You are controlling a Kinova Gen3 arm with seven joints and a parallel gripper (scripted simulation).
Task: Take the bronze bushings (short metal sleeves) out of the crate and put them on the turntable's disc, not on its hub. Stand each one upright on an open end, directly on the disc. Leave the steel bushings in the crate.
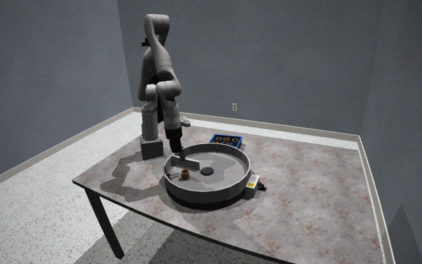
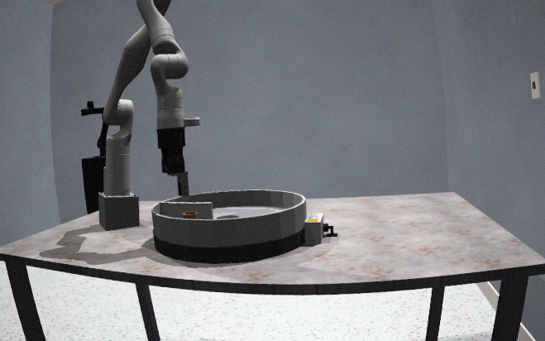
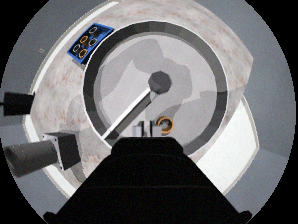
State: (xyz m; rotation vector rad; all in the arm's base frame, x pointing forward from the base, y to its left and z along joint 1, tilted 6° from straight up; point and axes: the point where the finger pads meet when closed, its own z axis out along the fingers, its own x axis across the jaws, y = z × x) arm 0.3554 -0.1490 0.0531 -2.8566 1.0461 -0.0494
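My hand is 2 cm short of the blue crate, 40 cm to the right of it and 12 cm above it. From my hand the other things lie so: grey turntable disc 10 cm ahead, 6 cm to the left, 10 cm below.
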